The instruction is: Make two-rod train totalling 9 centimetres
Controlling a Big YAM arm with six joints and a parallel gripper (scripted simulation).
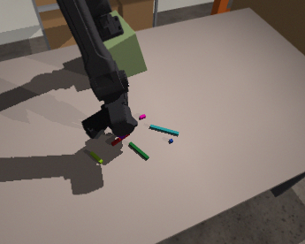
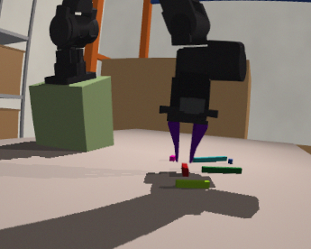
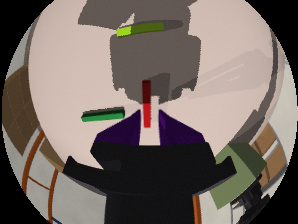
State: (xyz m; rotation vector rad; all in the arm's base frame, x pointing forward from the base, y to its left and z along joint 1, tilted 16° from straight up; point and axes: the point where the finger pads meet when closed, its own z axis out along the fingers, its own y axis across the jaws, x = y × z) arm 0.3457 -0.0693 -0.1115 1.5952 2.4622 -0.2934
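The red rod lies 20 mm below my hand. The rest, counted from my hand: magenta rod 90 mm to the left, 60 mm behind, 20 mm below; lime rod 90 mm to the right, 50 mm ahead, 20 mm below; green rod 60 mm ahead, 40 mm to the left, 20 mm below.
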